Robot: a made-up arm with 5 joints.
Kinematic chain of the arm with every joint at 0, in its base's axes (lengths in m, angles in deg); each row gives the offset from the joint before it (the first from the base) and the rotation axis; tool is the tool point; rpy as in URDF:
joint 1: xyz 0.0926 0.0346 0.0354 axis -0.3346 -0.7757 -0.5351
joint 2: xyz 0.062 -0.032 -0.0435 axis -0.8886 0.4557 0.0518
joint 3: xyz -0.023 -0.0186 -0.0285 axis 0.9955 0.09 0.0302
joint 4: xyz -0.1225 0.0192 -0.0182 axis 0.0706 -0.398 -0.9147
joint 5: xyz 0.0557 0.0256 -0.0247 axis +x
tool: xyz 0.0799 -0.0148 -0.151 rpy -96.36 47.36 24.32
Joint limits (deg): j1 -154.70..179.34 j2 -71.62..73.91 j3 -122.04..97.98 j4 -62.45..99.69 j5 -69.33..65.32
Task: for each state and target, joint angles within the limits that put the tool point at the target. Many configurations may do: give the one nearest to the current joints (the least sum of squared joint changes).
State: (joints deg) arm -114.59 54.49 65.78 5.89 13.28
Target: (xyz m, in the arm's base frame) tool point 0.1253 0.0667 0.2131
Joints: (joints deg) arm -140.68 31.41 89.01 -25.40 29.99
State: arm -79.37 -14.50 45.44 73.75 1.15
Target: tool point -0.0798 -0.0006 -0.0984
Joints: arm -87.43 34.83 64.11 62.80 15.70
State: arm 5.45 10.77 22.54 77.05 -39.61
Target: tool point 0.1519 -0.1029 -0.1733
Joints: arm 20.08 13.17 32.86 53.76 -8.27
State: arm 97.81 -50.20 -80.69 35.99 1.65
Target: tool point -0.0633 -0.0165 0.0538
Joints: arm 101.99 -18.83 -117.38 58.77 3.71
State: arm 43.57 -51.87 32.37 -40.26 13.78
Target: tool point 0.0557 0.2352 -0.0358
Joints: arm 52.03 -55.68 60.37 -52.54 27.71
